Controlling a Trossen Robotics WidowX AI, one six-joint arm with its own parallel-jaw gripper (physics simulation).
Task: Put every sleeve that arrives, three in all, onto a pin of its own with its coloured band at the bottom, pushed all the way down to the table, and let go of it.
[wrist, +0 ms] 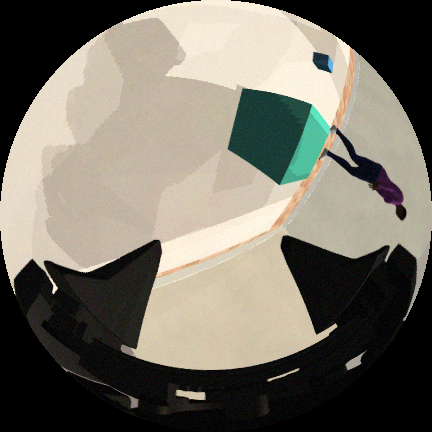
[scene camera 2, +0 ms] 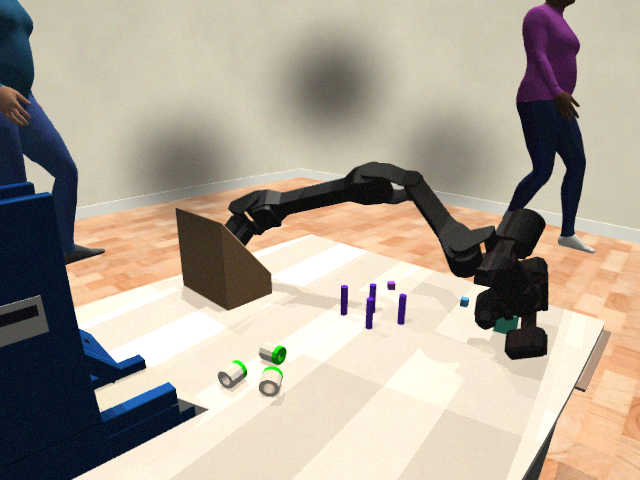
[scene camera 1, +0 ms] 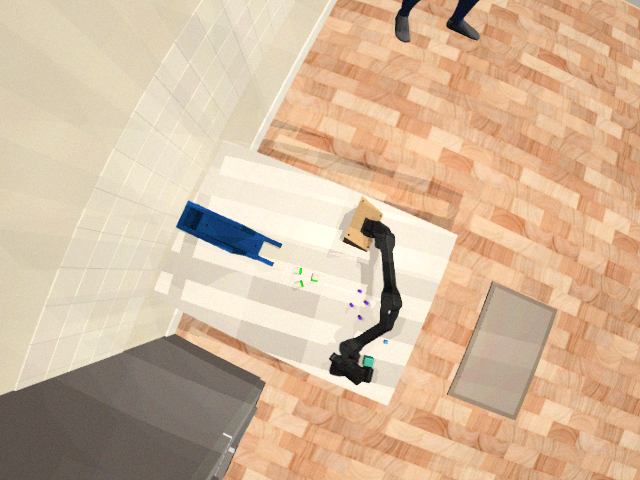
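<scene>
Three pale sleeves lie on their sides on the table, each with a green band at one end: one sleeve (scene camera 1: 298, 270) (scene camera 2: 232, 374), another sleeve (scene camera 1: 314, 277) (scene camera 2: 272, 353) and a third sleeve (scene camera 1: 298, 284) (scene camera 2: 270, 381). Several upright purple pins stand in a group, bare: among them one pin (scene camera 1: 359, 291) (scene camera 2: 344, 299) and another pin (scene camera 1: 360, 317) (scene camera 2: 401, 308). My gripper (scene camera 1: 351, 369) (scene camera 2: 505, 331) (wrist: 222, 244) is open and empty, off beyond the pins from the sleeves, low near a teal cube. Sleeves and pins do not show in the wrist view.
The teal cube (scene camera 1: 368, 361) (scene camera 2: 505, 324) (wrist: 270, 135) stands beside my gripper. A small blue cube (scene camera 1: 385, 341) (scene camera 2: 464, 301) (wrist: 322, 62) and a purple cube (scene camera 2: 390, 285) lie farther off. A blue chute (scene camera 1: 222, 235) (scene camera 2: 41, 248) opens toward the sleeves. My arm rises from a wooden wedge (scene camera 1: 358, 222) (scene camera 2: 204, 258).
</scene>
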